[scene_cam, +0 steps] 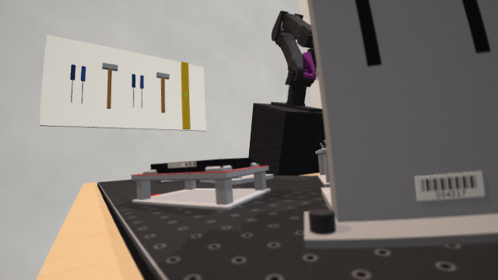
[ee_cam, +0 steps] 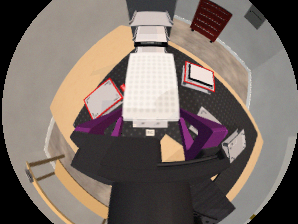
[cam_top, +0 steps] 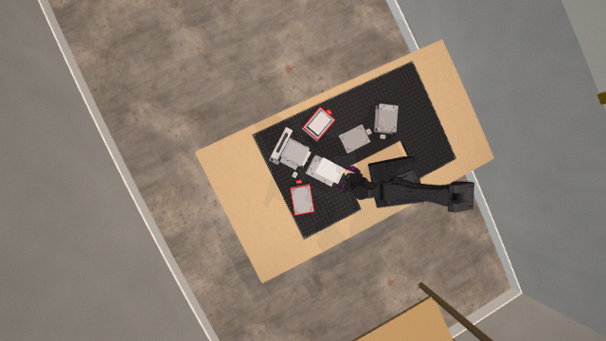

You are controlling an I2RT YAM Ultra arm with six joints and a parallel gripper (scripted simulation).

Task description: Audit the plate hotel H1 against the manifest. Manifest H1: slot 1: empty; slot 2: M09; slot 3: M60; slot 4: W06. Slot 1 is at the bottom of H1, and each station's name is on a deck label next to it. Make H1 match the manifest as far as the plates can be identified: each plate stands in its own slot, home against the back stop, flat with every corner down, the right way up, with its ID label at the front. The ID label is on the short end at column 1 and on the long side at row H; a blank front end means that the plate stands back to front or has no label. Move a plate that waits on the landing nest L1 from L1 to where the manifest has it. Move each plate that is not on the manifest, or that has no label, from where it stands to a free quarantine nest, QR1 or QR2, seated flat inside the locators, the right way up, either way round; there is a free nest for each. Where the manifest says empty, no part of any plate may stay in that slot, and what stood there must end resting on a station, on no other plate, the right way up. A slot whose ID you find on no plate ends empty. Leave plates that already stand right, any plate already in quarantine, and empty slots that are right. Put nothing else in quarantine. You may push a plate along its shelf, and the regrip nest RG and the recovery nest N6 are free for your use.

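My hand is 40 mm short of the white well plate and 30 mm to the right of it. From my hand the other things lie so: plate hotel H1: 240 mm ahead, 200 mm to the left, 80 mm below; then red-rimmed nest: 70 mm behind, 210 mm to the left, 200 mm below; then black-sided plate: 300 mm ahead, 50 mm to the right, 190 mm below.
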